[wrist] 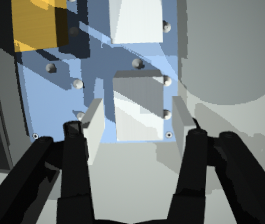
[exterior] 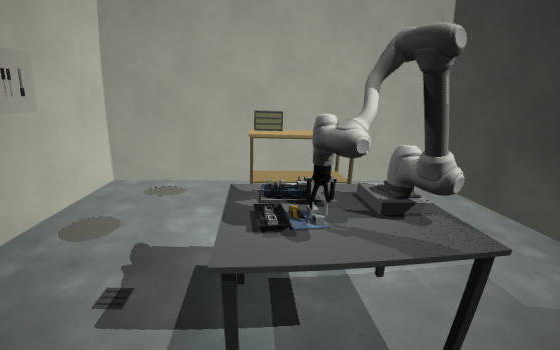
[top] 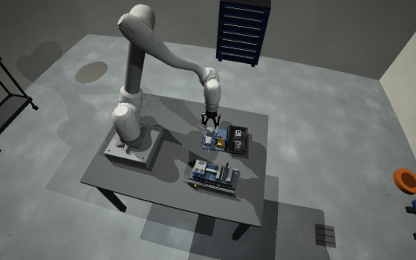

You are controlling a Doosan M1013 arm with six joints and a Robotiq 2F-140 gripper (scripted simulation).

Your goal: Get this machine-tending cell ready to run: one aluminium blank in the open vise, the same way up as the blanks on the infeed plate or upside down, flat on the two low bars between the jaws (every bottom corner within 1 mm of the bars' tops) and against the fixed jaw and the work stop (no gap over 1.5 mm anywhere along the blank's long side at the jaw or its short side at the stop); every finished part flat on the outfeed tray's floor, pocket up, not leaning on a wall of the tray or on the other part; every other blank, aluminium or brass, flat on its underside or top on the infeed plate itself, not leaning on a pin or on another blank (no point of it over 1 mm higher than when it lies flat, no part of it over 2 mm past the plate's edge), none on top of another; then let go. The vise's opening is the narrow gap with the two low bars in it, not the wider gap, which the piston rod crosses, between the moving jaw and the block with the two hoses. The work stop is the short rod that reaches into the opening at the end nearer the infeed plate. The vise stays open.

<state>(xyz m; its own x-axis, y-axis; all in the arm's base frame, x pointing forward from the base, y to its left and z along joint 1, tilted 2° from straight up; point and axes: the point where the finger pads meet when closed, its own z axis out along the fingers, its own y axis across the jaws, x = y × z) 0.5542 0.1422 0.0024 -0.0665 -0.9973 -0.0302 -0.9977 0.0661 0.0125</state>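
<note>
Right now the aluminium blank is 50 mm below my hand. Round my hand: blue infeed plate (70 mm below, 50 mm to the right, 40 mm ahead); brass blank (100 mm to the right, 80 mm ahead, 50 mm below); piston rod (350 mm to the right, 30 mm ahead).
</note>
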